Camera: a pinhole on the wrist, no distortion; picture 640 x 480 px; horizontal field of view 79.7 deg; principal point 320.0 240.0 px. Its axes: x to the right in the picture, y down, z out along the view. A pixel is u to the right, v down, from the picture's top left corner.
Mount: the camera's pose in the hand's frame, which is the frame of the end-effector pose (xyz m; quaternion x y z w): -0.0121 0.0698 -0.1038 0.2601 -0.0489 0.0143 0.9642
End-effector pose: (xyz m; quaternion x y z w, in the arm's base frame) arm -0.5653 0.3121 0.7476 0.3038 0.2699 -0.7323 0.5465
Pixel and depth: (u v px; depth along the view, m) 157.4 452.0 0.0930
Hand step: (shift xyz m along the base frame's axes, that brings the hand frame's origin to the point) 0.0789 0.0238 0.0403
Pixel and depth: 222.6 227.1 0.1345
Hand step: 0.0099 0.0326 0.0468
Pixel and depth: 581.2 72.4 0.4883
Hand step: -0.4460 -0.2675 -0.0273
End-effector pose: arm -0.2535 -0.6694 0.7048 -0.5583 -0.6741 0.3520 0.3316
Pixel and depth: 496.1 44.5 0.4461
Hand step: -0.3650 0.0981 0.2058
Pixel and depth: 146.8 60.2 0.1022
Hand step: 0.0355 -0.0618 0.0398
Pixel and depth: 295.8 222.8 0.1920
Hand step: -0.0583 -0.0500 -0.0029
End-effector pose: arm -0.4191 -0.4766 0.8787 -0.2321 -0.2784 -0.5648 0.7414
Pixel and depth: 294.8 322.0 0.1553
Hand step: 0.0051 0.0616 0.0075
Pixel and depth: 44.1 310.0 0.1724
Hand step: -0.0290 0.1416 -0.0679
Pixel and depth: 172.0 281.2 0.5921
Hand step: -0.2910 0.4369 0.1117
